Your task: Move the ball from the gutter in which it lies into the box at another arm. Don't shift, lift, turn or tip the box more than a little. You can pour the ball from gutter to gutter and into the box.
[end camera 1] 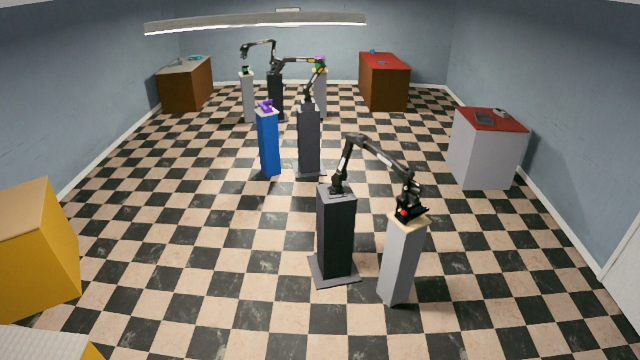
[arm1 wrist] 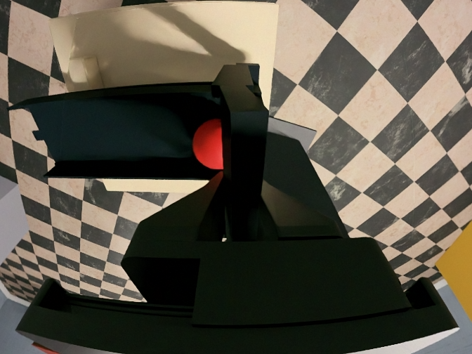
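Note:
The red ball lies in a dark gutter, against the upright wall at its handle end. My arm1 gripper is shut on this gutter's upright handle part; the gutter is over or on the cream pedestal top. In the end camera view, the front arm's gripper is at the dark gutter. The middle arm reaches left and back; its fingers are too small to judge. The back arm's gripper hangs above a small green object. Which small object is the box is unclear.
A purple object stands on a blue pedestal. A purple and green object is on the back right pedestal. The cream top bears a small cream block. Cabinets stand along the walls; a yellow one is front left.

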